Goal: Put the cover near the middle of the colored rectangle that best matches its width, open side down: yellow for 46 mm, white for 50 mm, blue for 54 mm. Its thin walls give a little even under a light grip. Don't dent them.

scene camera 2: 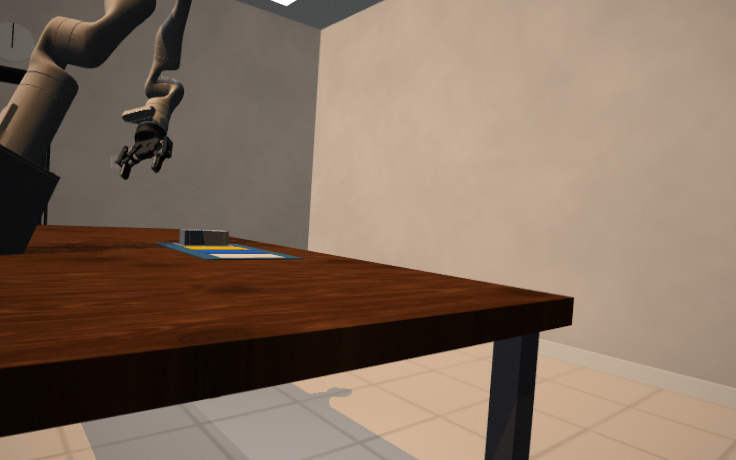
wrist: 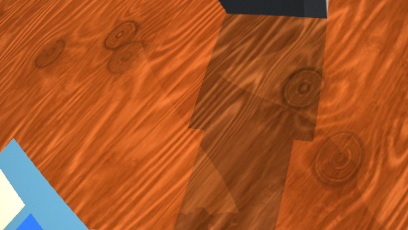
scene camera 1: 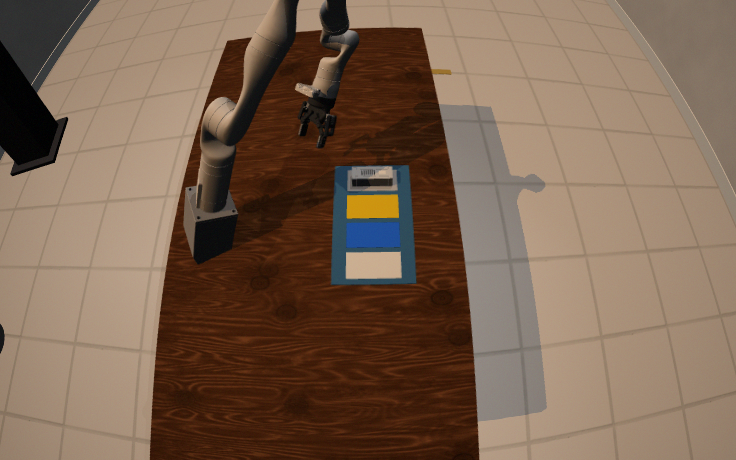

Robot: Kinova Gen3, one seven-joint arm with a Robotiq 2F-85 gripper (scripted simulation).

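Scene:
The gripper: (scene camera 1: 321, 141) and (scene camera 2: 158, 161), same spot on it. In the wrist view the gripper is out of frame. A cover: (scene camera 2: 187, 237) and (scene camera 1: 354, 182), same spot on it. In the wrist view the cover is out of frame.

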